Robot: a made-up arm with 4 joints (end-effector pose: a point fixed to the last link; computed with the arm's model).
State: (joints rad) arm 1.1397 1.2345 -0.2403 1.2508
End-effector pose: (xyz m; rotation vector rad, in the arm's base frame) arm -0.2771 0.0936 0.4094 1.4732 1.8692 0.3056
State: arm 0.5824 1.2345 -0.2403 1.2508
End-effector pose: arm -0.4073 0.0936 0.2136 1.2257 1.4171 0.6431
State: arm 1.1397 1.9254 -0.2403 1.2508
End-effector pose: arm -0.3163 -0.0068 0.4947 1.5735 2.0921 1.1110
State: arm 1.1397 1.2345 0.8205 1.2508
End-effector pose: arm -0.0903 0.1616 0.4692 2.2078 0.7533 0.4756
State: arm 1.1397 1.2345 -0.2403 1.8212
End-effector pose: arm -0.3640 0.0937 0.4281 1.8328 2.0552 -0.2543
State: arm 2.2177 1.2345 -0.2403 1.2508
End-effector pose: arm 0.1556 0.0936 0.4821 -1.6694 -2.4472 0.5801
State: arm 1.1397 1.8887 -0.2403 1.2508
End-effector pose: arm -0.3151 0.0000 0.4919 1.5716 2.0842 1.0655
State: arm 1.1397 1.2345 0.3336 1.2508
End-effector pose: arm -0.1809 0.1553 0.4300 1.9259 1.3027 0.4093
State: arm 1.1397 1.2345 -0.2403 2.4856
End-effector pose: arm -0.4346 0.1177 0.4993 -2.0783 -2.0299 0.9939
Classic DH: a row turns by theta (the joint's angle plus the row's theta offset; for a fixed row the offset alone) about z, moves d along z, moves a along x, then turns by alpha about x. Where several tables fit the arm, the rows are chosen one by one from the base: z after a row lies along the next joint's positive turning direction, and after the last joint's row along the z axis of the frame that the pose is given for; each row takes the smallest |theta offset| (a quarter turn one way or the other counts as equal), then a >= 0, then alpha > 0; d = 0 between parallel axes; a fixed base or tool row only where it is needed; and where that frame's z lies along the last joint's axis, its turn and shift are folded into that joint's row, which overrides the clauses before.
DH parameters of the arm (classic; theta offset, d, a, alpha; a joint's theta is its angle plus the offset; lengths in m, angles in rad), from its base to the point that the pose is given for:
base (fixed): 0 0.084 0 -1.5708
joint 1: 0 -0.087 -0.319 1.5708
joint 2: 0 0.043 0.01 1.5708
joint 3: -1.5708 -0.297 0.074 -1.5708
joint 4: -1.5708 0.164 0.094 1.5708
tool (fixed): 1.5708 0.127 0 0

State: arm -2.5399 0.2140 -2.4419 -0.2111
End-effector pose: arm 0.4260 0.1244 -0.0677 -0.3401 -0.0795 -0.1804
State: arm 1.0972 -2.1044 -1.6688 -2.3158
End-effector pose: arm -0.0438 -0.2348 -0.0745 0.0365 2.5948 0.3022
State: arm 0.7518 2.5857 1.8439 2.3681
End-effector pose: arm -0.2760 -0.2220 0.7023 -1.2290 -0.4043 -0.4985
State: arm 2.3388 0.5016 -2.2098 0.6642
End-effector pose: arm 0.2890 -0.0147 0.4834 0.4390 -1.8079 0.0156
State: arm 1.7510 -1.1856 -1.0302 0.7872
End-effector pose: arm -0.0914 -0.0811 0.2730 -0.3469 1.5354 -2.2092
